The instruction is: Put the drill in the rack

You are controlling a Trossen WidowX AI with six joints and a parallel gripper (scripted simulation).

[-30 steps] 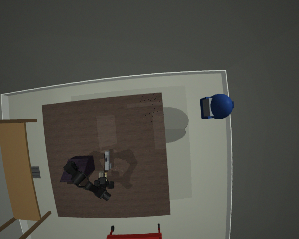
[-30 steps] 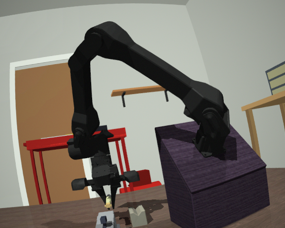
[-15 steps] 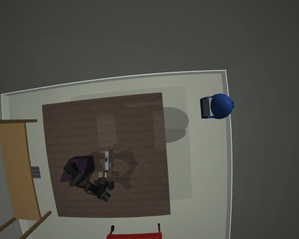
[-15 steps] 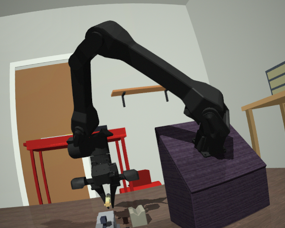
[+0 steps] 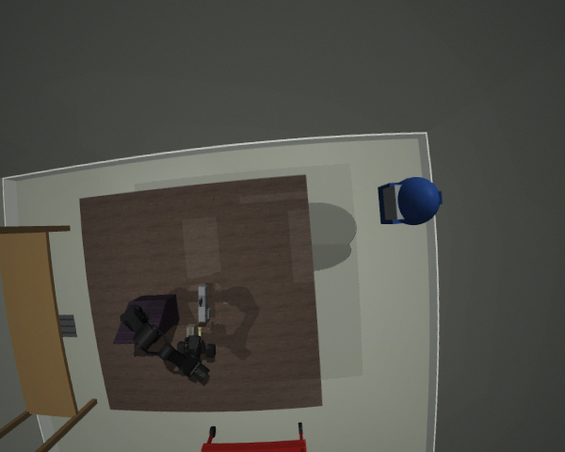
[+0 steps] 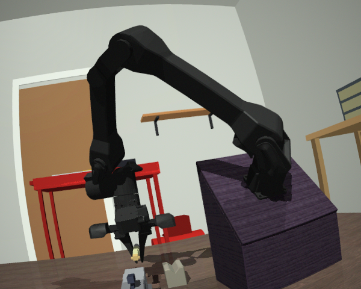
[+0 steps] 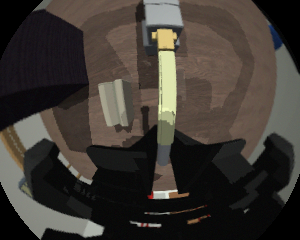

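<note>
The drill is 10 mm ahead of my gripper tip, 40 mm to the left of it and 30 mm above it. From my gripper tip the other things lie so: v-notched rack: 60 mm behind, 40 mm to the left, 30 mm below; then dark key: 30 mm ahead, 220 mm to the left.
</note>
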